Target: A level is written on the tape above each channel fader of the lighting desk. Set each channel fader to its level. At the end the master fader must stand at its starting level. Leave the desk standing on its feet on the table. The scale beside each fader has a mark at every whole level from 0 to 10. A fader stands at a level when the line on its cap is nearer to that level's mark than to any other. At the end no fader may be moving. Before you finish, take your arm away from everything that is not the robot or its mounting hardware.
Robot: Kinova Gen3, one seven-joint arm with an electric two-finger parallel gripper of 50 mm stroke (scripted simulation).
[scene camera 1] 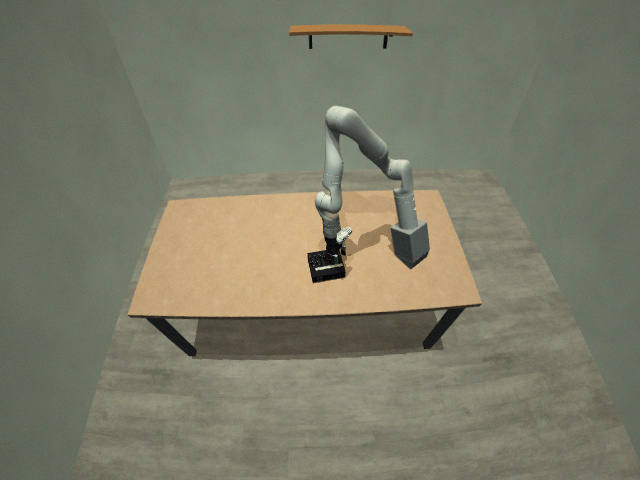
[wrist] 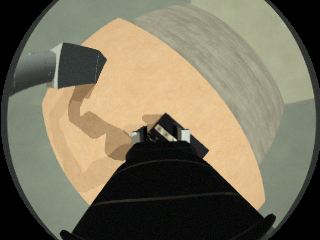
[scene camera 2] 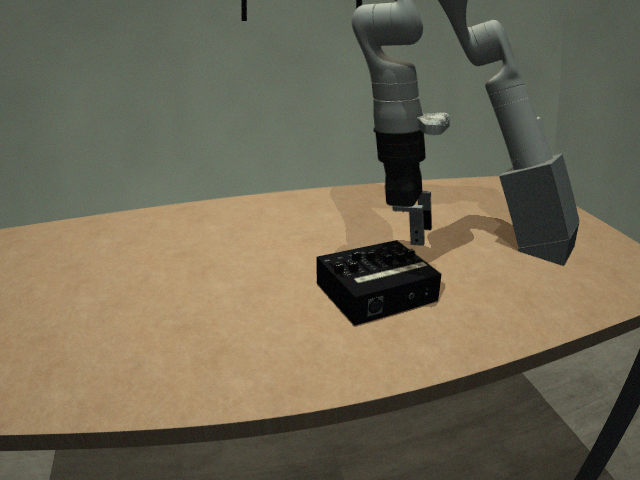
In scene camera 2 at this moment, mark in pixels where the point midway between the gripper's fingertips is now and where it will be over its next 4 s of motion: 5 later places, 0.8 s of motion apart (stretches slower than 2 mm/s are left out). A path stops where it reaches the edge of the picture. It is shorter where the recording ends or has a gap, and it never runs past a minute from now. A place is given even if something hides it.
My gripper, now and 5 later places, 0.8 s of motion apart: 421, 236; 399, 243; 395, 245; 395, 253; 396, 257; 395, 263
